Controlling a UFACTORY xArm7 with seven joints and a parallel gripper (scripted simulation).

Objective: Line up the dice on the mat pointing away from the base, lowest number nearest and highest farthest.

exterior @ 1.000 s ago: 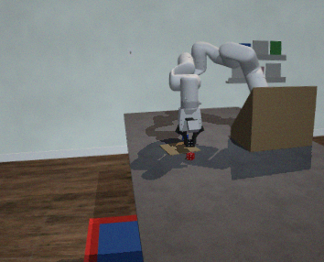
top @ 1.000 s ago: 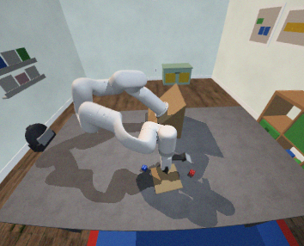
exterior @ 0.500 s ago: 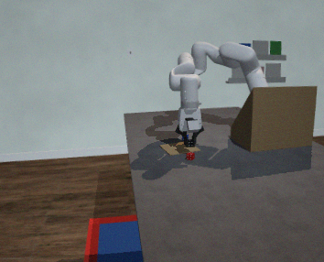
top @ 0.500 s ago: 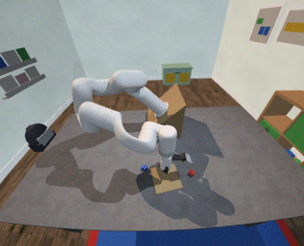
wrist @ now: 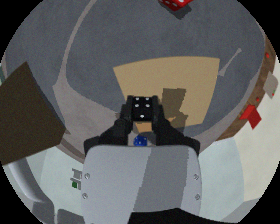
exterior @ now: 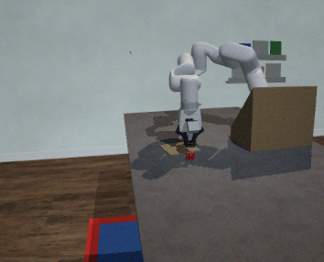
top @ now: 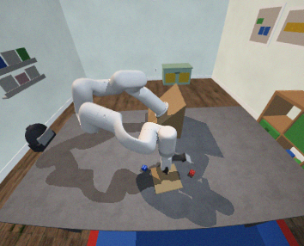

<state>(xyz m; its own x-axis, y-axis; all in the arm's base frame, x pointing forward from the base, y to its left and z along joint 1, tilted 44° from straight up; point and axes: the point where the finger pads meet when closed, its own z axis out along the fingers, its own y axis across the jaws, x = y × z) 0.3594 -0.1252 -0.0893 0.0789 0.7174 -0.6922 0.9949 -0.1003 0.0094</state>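
My gripper is now 1 cm above the black die. The rest, counted from my hand: tan mat 5 cm ahead, 2 cm below; then red die 14 cm to the left, 4 cm ahead, 1 cm below; then blue die 12 cm to the right, 1 cm below, 1 cm behind.
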